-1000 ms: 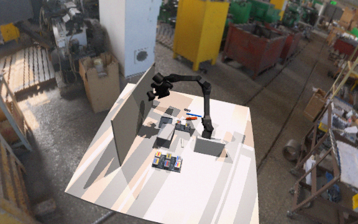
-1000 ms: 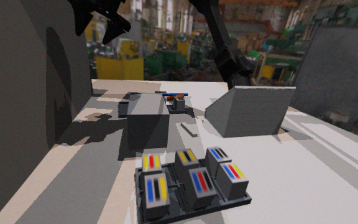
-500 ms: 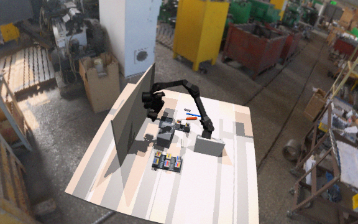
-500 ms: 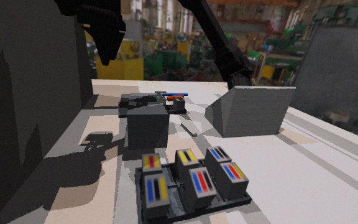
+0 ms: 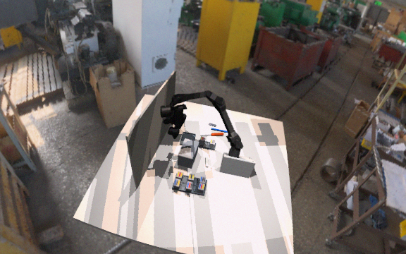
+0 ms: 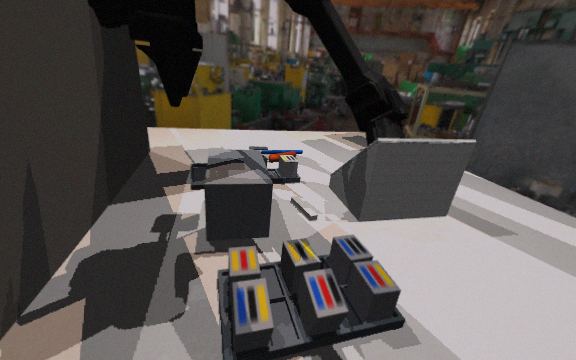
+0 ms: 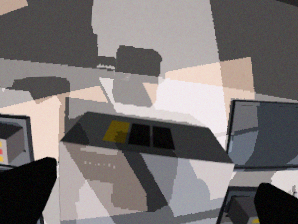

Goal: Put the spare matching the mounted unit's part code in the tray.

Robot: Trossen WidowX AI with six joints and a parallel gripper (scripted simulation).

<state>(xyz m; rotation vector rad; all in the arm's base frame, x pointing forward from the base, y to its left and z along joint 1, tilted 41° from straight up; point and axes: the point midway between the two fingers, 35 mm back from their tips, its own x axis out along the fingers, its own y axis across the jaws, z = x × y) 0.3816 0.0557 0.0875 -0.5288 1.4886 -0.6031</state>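
The grey block is 23 cm behind my gripper tip, 15 cm to the right of it and 16 cm below it. From my gripper tip the other things lie so: dark tray: 4 cm behind, 17 cm to the right, 20 cm below; grey box: 8 cm behind, 1 cm to the left, 15 cm below; tall grey panel: 14 cm ahead, 1 cm to the right, 2 cm above.
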